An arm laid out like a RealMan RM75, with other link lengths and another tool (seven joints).
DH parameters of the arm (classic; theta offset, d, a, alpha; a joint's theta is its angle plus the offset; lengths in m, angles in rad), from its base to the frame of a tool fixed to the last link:
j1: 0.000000 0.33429 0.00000 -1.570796
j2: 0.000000 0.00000 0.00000 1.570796
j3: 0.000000 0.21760 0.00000 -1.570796
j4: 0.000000 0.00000 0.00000 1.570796
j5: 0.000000 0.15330 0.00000 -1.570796
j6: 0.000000 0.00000 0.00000 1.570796
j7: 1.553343 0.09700 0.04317 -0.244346
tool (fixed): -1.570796 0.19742 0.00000 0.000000
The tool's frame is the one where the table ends.
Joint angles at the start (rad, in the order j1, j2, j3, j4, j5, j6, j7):
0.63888, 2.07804, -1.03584, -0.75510, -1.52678, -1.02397, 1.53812
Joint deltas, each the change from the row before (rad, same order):
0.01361, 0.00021, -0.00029, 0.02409, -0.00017, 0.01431, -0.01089
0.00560, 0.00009, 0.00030, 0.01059, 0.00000, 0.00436, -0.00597
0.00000, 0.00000, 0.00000, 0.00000, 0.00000, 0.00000, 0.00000
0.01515, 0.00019, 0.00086, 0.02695, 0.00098, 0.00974, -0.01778
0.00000, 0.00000, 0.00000, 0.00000, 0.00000, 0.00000, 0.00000
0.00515, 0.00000, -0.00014, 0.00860, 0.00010, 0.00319, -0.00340
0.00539, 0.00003, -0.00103, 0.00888, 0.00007, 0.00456, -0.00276
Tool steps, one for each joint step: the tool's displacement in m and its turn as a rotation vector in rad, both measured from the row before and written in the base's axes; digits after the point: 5 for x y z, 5 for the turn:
0.00140, 0.00273, -0.00402, -0.00158, -0.00702, -0.00720
0.00050, 0.00073, -0.00184, -0.00126, -0.00318, -0.00165
0.00000, 0.00000, 0.00000, 0.00000, 0.00000, 0.00000
0.00057, 0.00142, -0.00469, -0.00286, -0.00870, -0.00073
0.00000, 0.00000, 0.00000, 0.00000, 0.00000, 0.00000
0.00008, 0.00047, -0.00155, -0.00212, -0.00189, -0.00122
0.00022, 0.00063, -0.00176, -0.00229, -0.00238, -0.00210

